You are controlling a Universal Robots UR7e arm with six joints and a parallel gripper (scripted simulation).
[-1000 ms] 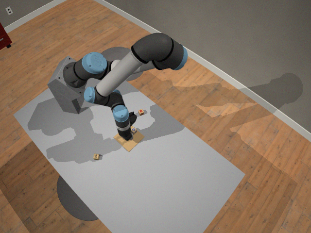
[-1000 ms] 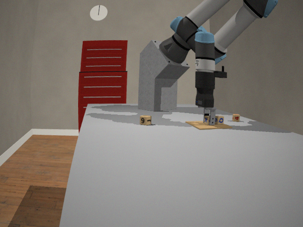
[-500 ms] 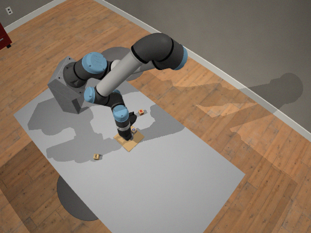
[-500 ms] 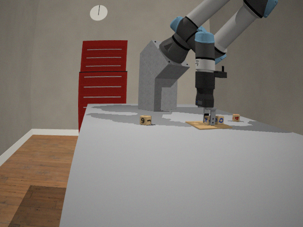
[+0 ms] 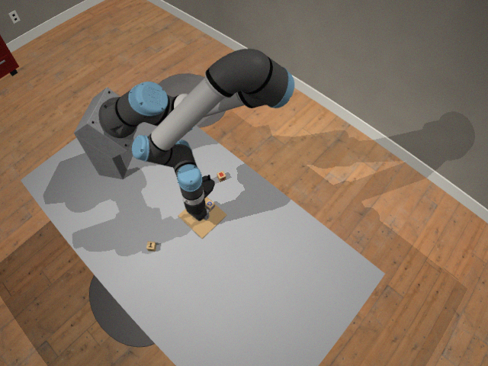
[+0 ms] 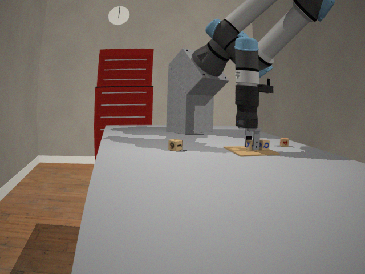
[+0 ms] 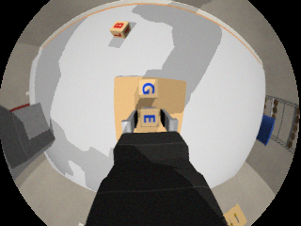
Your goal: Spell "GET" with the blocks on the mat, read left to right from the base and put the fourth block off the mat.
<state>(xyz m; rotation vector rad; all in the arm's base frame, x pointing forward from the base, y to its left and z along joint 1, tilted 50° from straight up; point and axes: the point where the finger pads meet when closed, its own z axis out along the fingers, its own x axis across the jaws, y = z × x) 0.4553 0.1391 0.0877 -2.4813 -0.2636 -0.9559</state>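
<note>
The E block is 10 mm below my hand. Round my hand: tan mat: 20 mm below.
</note>
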